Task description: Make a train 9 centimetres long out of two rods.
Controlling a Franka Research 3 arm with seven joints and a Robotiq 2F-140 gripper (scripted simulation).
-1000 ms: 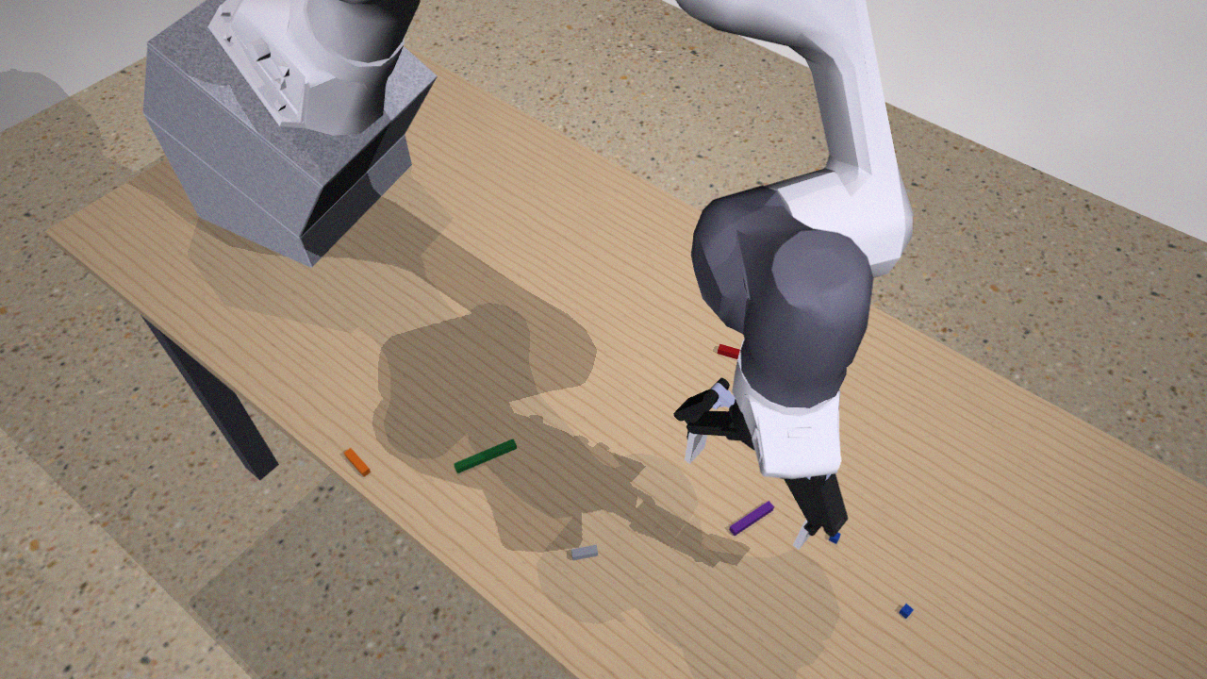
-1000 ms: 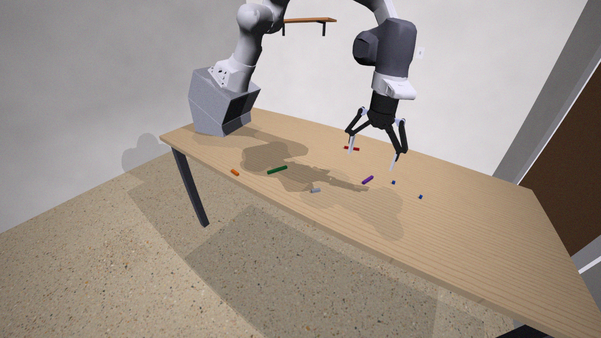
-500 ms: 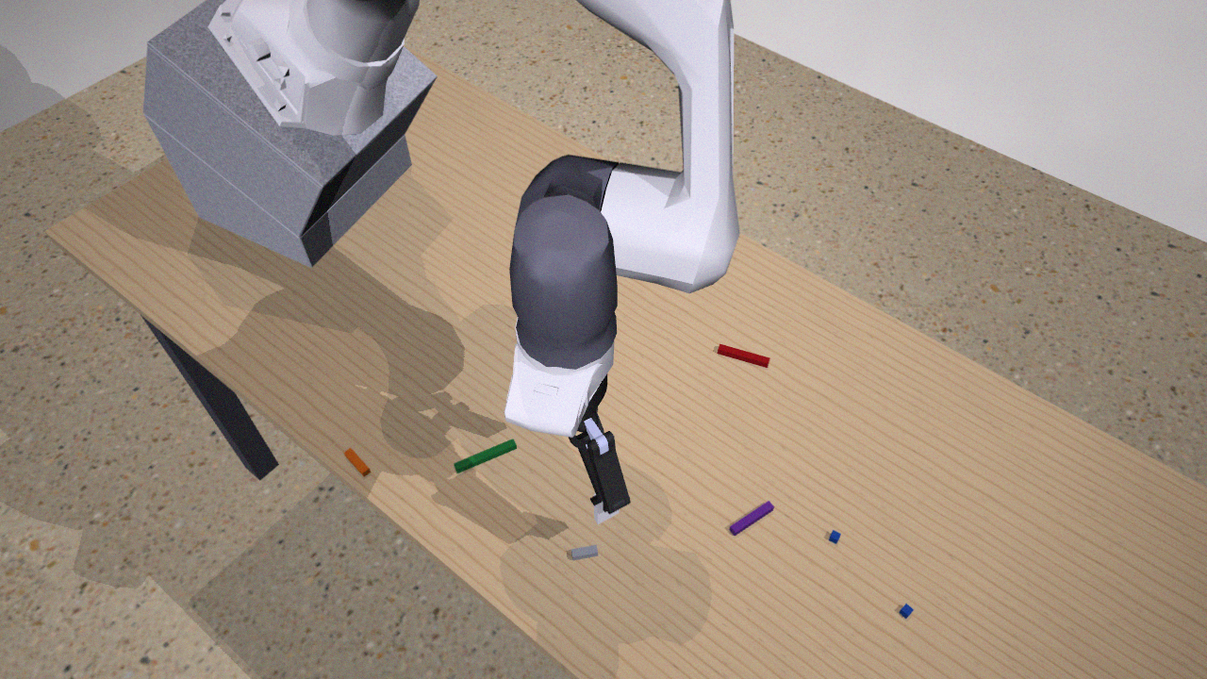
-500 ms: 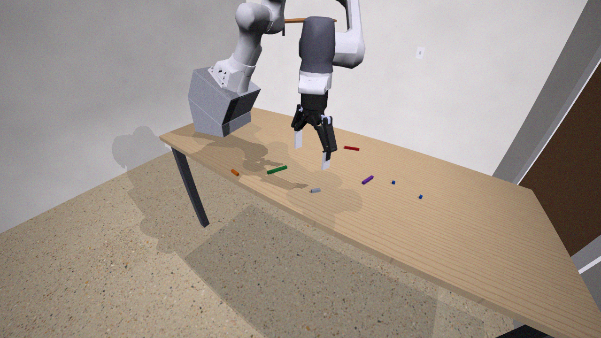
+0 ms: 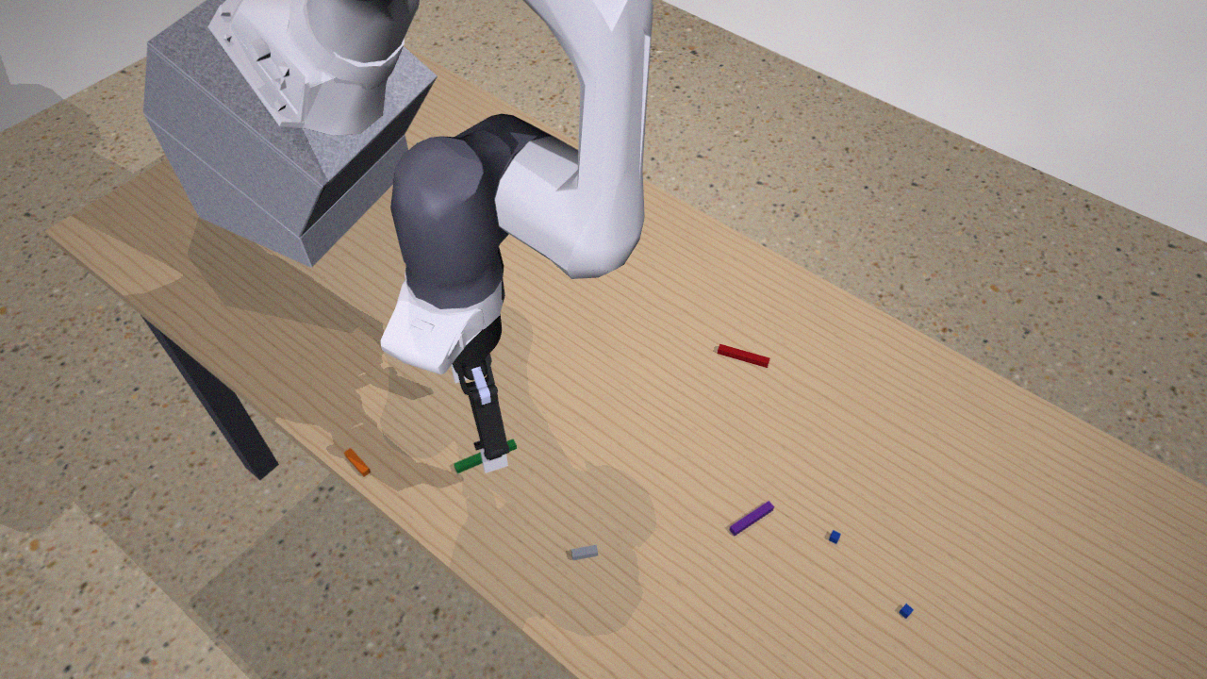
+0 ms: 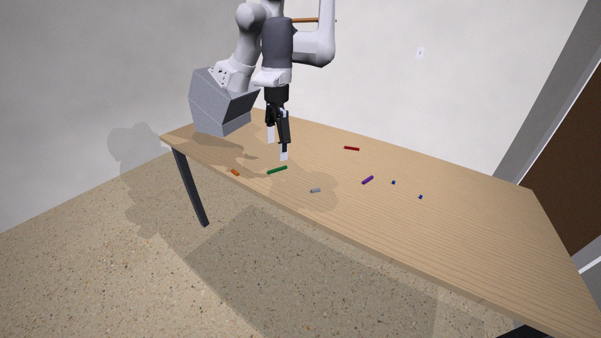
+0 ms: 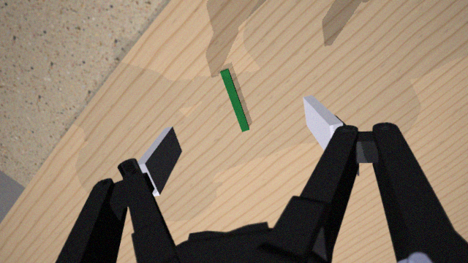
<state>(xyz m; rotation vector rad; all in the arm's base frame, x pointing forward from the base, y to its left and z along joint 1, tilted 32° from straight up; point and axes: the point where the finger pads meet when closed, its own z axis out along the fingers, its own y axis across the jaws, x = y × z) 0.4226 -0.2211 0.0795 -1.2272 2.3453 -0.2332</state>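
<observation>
Now: hand 10 cm above the green rod. The rest, counted from my hand: orange rod (12 cm behind, 10 cm to the right, 10 cm below); then purple rod (31 cm ahead, 12 cm to the left, 10 cm below); then grey rod (18 cm ahead, 10 cm below, 3 cm to the right).
</observation>
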